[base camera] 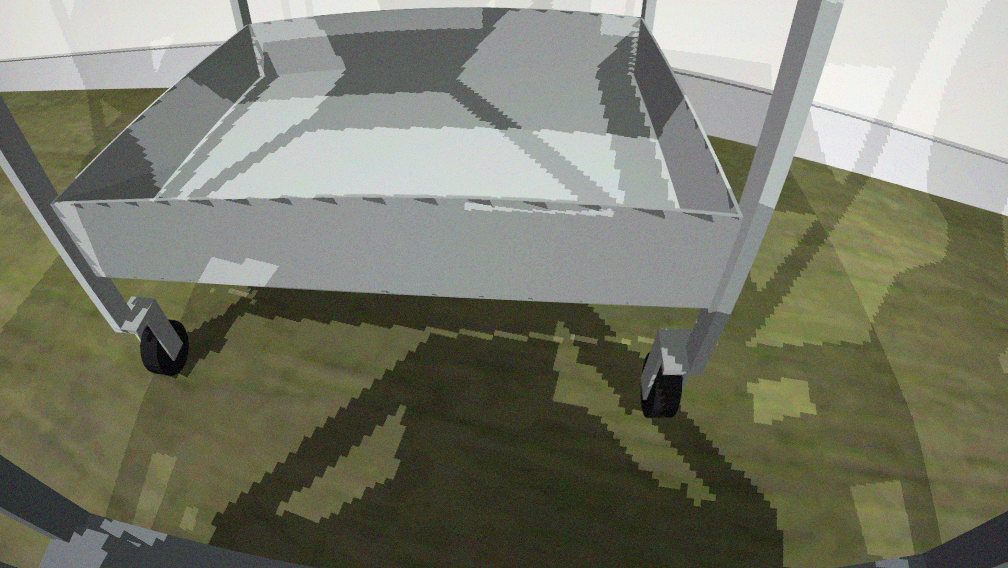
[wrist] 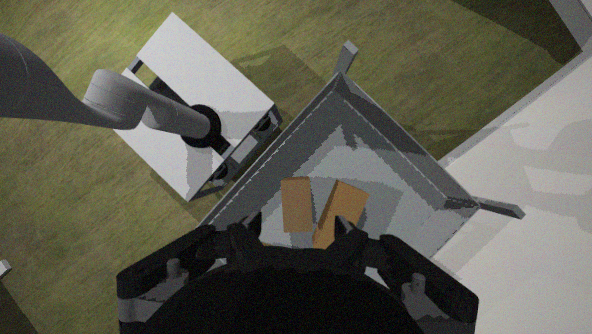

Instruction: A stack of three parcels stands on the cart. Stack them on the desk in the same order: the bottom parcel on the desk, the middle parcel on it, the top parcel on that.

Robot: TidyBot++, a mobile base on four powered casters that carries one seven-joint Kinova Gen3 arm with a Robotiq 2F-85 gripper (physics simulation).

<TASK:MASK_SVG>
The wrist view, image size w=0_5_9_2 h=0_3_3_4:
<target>my gripper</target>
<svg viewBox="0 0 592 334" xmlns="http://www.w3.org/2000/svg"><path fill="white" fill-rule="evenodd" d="M116 276L120 334L474 334L479 306L479 298L476 294L400 238L391 234L381 234L380 240L368 238L367 232L357 229L352 222L339 215L335 216L335 240L325 250L319 248L292 249L282 246L264 246L259 240L262 227L262 212L254 211L240 222L228 225L227 230L216 231L216 226L214 225L199 226L122 270ZM366 266L376 268L377 273L388 288L364 274ZM226 258L227 264L208 271L215 263L215 259Z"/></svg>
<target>darker tan parcel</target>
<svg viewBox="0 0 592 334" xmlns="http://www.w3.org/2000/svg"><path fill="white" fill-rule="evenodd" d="M309 176L284 177L281 180L284 233L313 231Z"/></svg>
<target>wide parcel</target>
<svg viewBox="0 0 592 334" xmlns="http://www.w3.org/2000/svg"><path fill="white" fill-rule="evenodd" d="M370 194L336 179L312 235L313 248L325 250L335 240L334 225L336 215L344 216L347 221L352 222L356 226Z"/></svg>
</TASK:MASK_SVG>
